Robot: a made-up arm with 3 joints.
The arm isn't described. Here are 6 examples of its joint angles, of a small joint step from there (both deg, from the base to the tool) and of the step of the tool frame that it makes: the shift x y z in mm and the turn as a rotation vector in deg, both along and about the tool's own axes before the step.
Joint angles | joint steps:
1: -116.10 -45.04 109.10 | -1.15 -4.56 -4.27
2: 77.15 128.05 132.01 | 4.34 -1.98 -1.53
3: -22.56 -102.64 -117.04 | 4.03 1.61 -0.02
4: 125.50 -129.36 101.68 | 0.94 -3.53 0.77
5: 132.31 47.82 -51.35 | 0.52 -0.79 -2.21
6: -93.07 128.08 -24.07 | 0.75 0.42 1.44
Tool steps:
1: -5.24 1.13 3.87 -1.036 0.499 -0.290
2: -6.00 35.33 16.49 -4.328 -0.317 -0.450
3: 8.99 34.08 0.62 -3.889 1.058 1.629
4: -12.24 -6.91 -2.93 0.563 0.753 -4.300
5: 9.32 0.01 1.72 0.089 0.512 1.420
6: 0.57 -6.25 -0.32 0.660 0.356 -1.020
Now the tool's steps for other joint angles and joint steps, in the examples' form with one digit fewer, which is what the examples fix.
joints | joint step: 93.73 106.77 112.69 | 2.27 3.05 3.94
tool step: 0.8 27.9 10.3 -2.26 -0.25 -0.89
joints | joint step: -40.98 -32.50 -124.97 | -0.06 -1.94 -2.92
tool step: 7.3 -1.7 0.0 0.00 -0.06 0.98
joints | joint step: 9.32 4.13 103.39 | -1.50 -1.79 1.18
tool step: 1.9 1.9 -0.6 -0.28 1.47 -2.97
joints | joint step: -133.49 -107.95 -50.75 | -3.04 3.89 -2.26
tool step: 35.6 -29.3 3.4 1.78 2.46 6.15
